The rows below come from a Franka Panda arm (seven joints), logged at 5 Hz.
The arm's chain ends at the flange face. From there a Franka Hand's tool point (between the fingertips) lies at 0.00 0.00 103.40 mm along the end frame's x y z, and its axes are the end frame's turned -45 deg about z.
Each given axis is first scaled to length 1.
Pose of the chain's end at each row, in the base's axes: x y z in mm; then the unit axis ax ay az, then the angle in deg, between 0 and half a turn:
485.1, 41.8, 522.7, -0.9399, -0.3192, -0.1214, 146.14
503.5, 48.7, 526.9, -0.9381, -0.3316, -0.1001, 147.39
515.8, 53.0, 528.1, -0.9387, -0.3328, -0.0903, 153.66
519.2, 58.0, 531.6, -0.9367, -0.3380, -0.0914, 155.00
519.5, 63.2, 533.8, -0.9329, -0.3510, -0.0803, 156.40
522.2, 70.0, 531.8, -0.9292, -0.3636, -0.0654, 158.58
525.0, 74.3, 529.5, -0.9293, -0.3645, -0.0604, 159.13
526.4, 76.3, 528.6, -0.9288, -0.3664, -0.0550, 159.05
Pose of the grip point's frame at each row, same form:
488.3, 103.3, 439.6, -0.7326, -0.6426, -0.2245, 154.04
502.9, 107.3, 441.7, -0.7283, -0.6550, -0.2012, 154.27
517.2, 102.0, 437.0, -0.7319, -0.6595, -0.1711, 159.63
521.3, 105.0, 439.5, -0.7287, -0.6640, -0.1676, 160.91
519.8, 107.4, 440.3, -0.7214, -0.6755, -0.1528, 161.72
520.6, 109.8, 436.4, -0.7146, -0.6870, -0.1319, 163.08
522.8, 112.9, 433.6, -0.7147, -0.6881, -0.1255, 163.37
523.1, 114.7, 432.6, -0.7137, -0.6899, -0.1209, 163.06

